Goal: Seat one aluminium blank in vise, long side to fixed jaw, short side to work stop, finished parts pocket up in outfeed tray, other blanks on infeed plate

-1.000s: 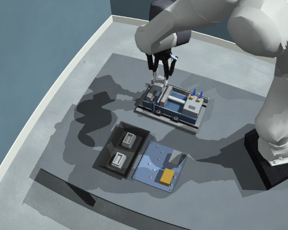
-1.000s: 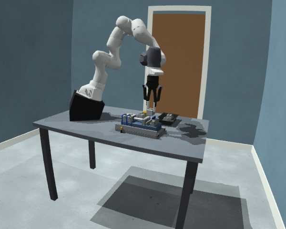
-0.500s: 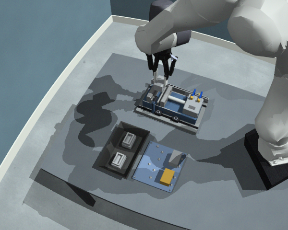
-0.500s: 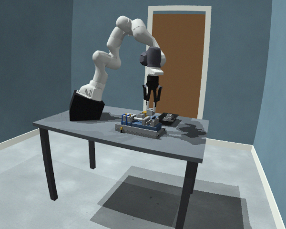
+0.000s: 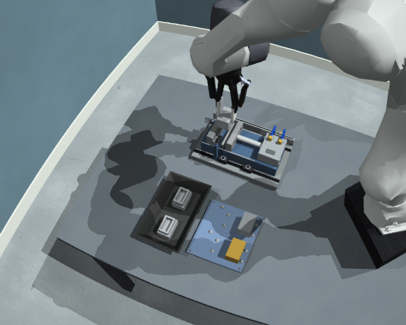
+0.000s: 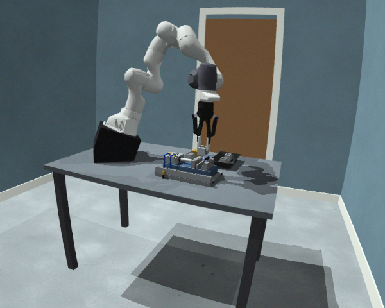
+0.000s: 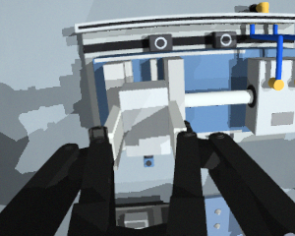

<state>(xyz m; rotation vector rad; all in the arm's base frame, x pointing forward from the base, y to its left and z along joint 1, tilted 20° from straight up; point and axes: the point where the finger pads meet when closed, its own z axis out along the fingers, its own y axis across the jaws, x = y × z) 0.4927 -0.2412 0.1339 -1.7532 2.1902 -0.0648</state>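
The moving jaw is 3 cm behind my hand, 1 cm to the left of it and 10 cm below it. Round my hand: vise (6 cm behind, 2 cm to the left, 14 cm below); fixed jaw (3 cm ahead, 10 cm below); vise hose block (16 cm behind, 4 cm to the left, 10 cm below).
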